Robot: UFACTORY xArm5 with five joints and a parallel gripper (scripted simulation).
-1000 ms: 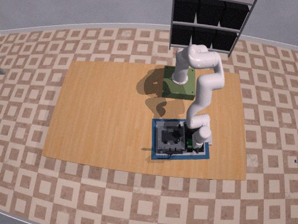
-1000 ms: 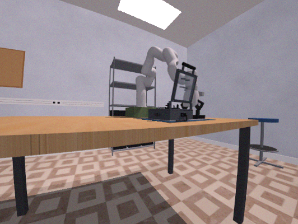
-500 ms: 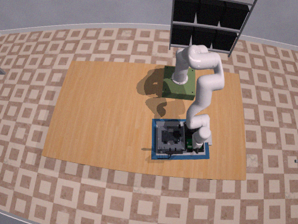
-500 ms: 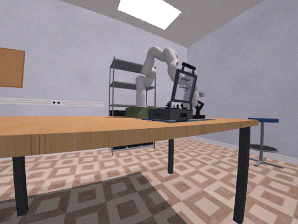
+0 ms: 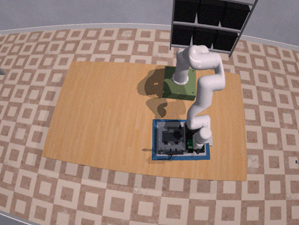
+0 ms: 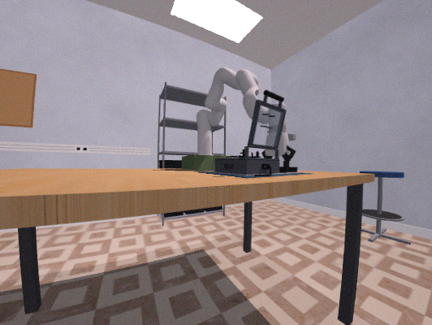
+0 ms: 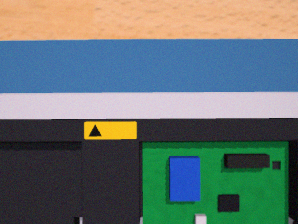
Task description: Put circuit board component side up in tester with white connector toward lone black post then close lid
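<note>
The green circuit board is right at my hand. Also, from my hand: tester lid 160 mm to the right, 160 mm above, 100 mm ahead; tester 130 mm to the right, 90 mm above.
</note>
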